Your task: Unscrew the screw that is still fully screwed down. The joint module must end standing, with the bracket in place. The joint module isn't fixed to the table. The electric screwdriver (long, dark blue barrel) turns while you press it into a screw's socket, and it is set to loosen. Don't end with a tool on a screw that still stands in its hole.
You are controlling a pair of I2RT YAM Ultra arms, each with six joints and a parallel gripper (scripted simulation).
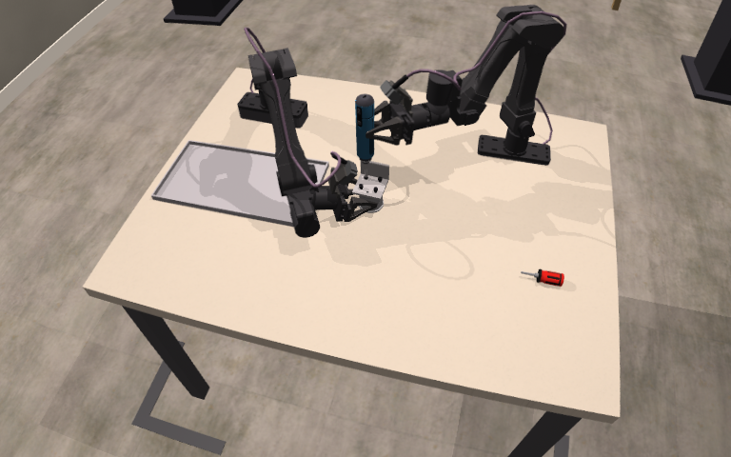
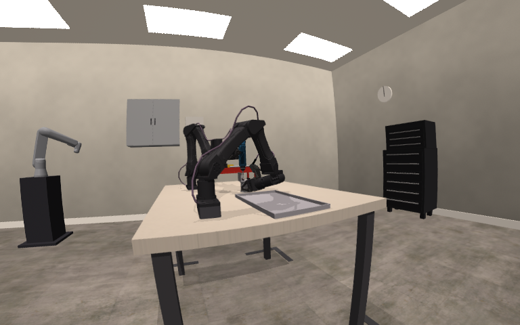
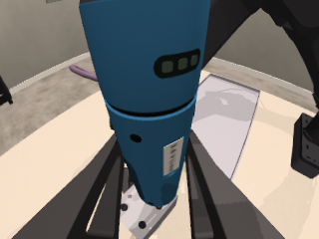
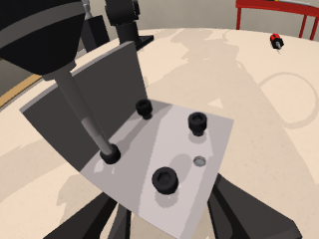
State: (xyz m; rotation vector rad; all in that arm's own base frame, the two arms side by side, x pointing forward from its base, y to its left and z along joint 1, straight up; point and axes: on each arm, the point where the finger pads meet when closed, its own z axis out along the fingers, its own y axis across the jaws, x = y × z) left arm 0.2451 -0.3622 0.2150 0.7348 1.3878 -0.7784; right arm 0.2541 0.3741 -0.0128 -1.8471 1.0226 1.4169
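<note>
Now: the grey L-shaped bracket 50 mm above my right hand. Round my right hand: shallow grey tray 350 mm to the right, 20 mm below; small red-handled screwdriver 430 mm to the left, 140 mm ahead, 10 mm below.
</note>
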